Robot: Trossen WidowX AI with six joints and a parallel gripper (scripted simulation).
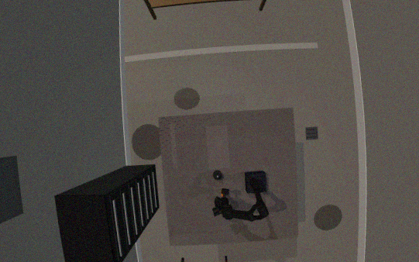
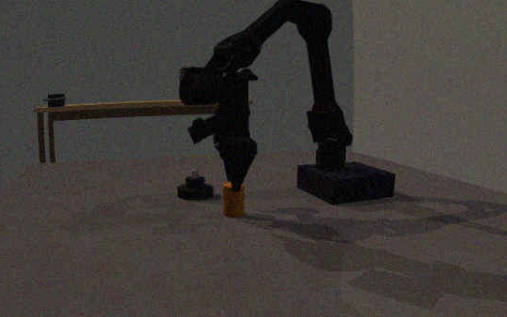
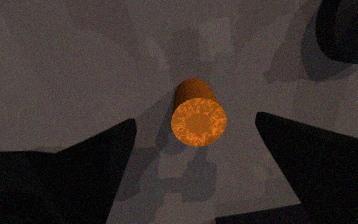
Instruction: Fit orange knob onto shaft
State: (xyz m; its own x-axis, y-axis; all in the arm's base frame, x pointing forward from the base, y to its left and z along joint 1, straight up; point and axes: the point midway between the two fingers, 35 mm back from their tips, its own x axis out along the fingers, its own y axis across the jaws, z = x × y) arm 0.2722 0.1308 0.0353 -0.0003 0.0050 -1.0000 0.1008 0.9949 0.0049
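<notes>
My gripper tip is now 10 mm above the orange knob. From my gripper tip the other things lie so: dark round pedestal 50 mm ahead, 170 mm to the right, 30 mm below.
</notes>
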